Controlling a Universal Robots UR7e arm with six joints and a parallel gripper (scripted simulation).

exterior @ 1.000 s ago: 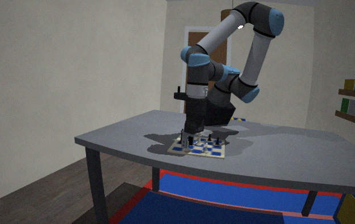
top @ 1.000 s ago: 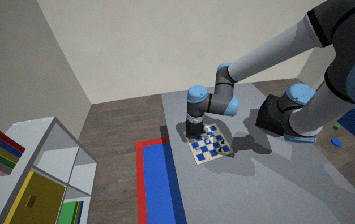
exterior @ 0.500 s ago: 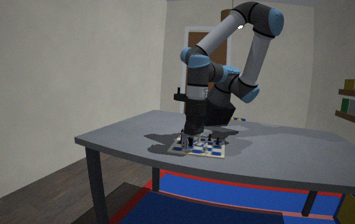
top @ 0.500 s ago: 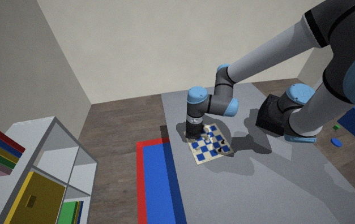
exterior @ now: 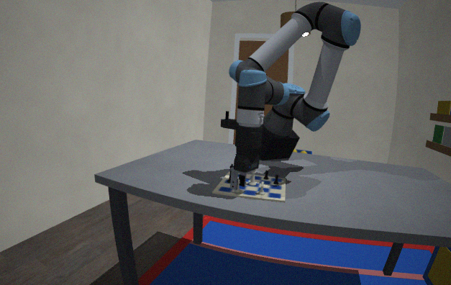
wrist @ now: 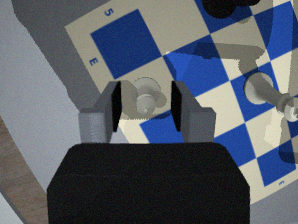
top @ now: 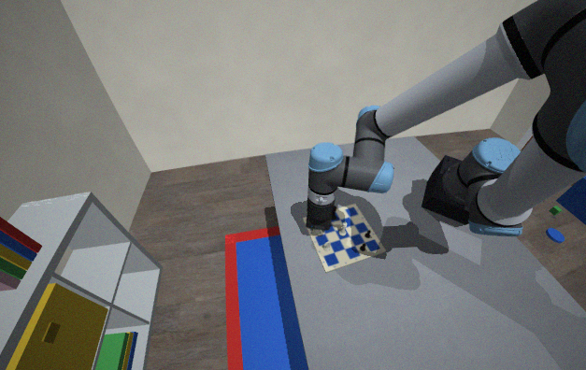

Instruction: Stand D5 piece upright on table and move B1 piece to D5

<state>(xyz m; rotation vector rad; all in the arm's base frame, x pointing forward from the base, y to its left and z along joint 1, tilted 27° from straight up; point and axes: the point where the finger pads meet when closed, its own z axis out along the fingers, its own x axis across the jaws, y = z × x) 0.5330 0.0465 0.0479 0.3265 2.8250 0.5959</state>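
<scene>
My hand is 1 cm above the small white piece. Round my hand: chessboard: 9 cm behind, 2 cm to the left, 3 cm below; tall black piece: 6 cm behind, 6 cm to the right.
</scene>
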